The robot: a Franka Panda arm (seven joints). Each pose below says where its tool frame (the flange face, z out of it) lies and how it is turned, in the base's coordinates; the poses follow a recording.
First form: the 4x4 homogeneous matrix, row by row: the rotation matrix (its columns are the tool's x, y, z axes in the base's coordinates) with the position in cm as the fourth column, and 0 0 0 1 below. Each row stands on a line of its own.
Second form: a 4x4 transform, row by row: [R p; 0 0 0 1], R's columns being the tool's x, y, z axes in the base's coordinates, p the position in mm. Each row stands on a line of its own. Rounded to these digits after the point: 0 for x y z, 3 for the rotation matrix.
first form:
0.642, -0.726, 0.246, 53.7
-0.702, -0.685, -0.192, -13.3
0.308, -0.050, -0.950, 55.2
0, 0, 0, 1
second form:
0.642, -0.726, 0.246, 537
-0.702, -0.685, -0.192, -133
0.308, -0.050, -0.950, 552
0, 0, 0, 1

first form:
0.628, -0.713, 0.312, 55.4
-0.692, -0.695, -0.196, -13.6
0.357, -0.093, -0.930, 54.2
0, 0, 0, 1
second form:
0.628, -0.713, 0.312, 554
-0.692, -0.695, -0.196, -136
0.357, -0.093, -0.930, 542
0, 0, 0, 1

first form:
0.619, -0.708, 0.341, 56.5
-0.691, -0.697, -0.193, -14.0
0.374, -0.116, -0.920, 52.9
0, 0, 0, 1
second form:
0.619, -0.708, 0.341, 565
-0.691, -0.697, -0.193, -140
0.374, -0.116, -0.920, 529
0, 0, 0, 1

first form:
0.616, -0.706, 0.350, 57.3
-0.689, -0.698, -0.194, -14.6
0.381, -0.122, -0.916, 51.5
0, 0, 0, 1
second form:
0.616, -0.706, 0.350, 573
-0.689, -0.698, -0.194, -146
0.381, -0.122, -0.916, 515
0, 0, 0, 1

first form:
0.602, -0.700, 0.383, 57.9
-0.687, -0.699, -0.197, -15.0
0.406, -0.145, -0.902, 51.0
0, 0, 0, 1
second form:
0.602, -0.700, 0.383, 579
-0.687, -0.699, -0.197, -150
0.406, -0.145, -0.902, 510
0, 0, 0, 1

